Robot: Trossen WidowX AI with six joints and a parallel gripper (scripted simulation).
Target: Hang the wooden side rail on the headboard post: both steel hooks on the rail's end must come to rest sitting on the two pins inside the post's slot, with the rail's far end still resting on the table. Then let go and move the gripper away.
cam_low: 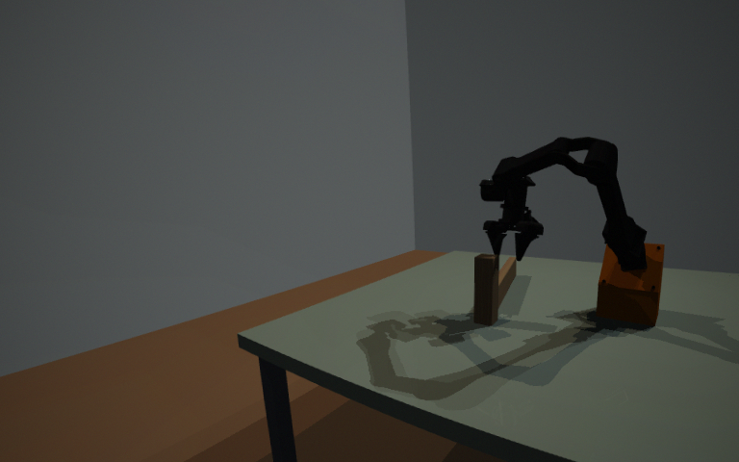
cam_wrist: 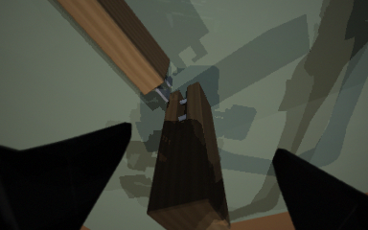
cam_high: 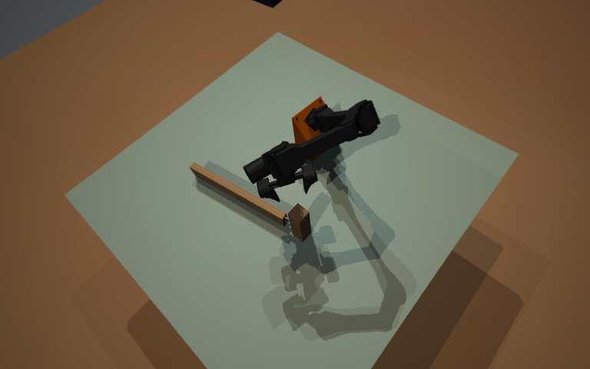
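Right now my gripper tip is 8 cm above the headboard post, 5 cm to the right of it and 4 cm short of it.
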